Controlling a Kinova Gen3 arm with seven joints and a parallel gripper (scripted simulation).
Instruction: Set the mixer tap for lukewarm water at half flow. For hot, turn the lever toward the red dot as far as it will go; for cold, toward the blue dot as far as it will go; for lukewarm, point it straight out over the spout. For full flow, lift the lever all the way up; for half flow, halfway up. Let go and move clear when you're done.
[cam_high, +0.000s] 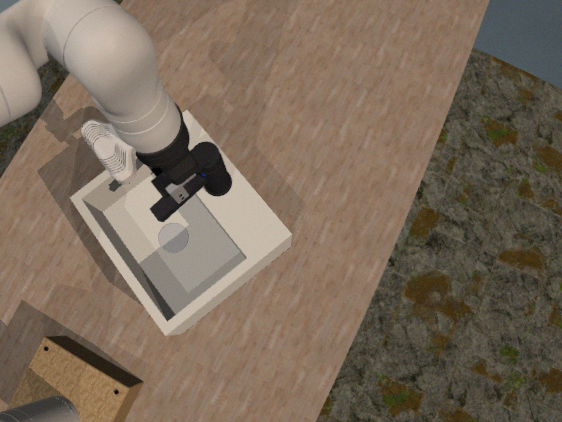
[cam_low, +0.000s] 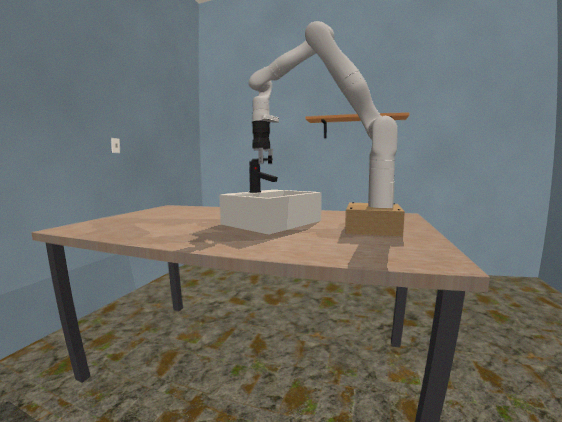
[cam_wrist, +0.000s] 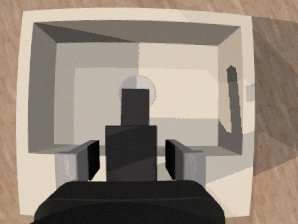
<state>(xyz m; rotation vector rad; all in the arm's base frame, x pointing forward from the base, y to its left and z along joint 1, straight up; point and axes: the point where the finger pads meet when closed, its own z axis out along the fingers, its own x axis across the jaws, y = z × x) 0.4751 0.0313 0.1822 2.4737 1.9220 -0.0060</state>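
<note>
The lever is 2 cm ahead of my hand and 1 cm to the right of it. From my hand the other things lie so: white sink basin (5 cm behind, 1 cm to the left, 23 cm below); black mixer tap (5 cm ahead, 1 cm to the right, 4 cm below).
</note>
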